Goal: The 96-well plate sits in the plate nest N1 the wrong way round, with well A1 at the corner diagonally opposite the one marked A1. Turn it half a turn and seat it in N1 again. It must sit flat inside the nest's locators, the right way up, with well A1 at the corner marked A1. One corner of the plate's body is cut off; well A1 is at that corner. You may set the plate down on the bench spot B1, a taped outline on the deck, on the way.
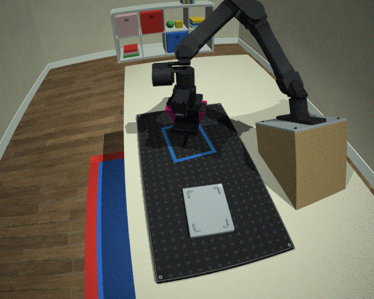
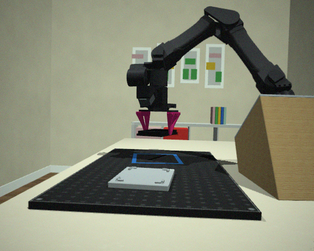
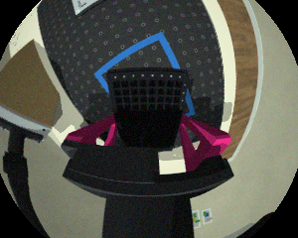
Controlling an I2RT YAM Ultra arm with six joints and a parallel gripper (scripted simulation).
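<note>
Now: the black 96-well plate right at my hand. Round my hand: grey plate nest N1: 4 cm ahead, 31 cm to the left, 8 cm below.
</note>
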